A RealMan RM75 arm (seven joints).
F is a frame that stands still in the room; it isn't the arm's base.
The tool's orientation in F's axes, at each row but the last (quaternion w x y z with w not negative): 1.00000, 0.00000, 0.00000, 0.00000; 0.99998, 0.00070, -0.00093, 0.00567; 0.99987, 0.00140, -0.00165, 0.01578; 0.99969, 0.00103, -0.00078, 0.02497; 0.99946, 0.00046, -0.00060, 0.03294; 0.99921, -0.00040, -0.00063, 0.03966; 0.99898, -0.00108, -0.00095, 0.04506; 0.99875, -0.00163, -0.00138, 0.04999
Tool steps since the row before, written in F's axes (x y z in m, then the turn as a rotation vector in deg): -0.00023, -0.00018, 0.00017, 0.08, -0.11, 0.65; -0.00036, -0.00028, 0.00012, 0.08, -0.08, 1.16; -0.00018, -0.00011, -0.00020, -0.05, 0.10, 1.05; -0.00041, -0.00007, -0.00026, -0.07, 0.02, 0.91; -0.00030, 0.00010, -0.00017, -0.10, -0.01, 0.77; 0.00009, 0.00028, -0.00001, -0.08, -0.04, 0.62; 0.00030, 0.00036, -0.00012, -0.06, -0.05, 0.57; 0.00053, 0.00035, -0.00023, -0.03, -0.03, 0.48
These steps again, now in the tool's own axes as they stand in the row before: -0.00023, -0.00018, 0.00017, 0.08, -0.11, 0.65; -0.00036, -0.00028, 0.00012, 0.08, -0.08, 1.16; -0.00018, -0.00010, -0.00020, -0.04, 0.10, 1.05; -0.00041, -0.00005, -0.00026, -0.07, 0.03, 0.91; -0.00029, 0.00012, -0.00017, -0.10, 0.00, 0.77; 0.00011, 0.00027, -0.00001, -0.08, -0.03, 0.62; 0.00033, 0.00033, -0.00012, -0.06, -0.05, 0.57; 0.00056, 0.00030, -0.00023, -0.03, -0.03, 0.48
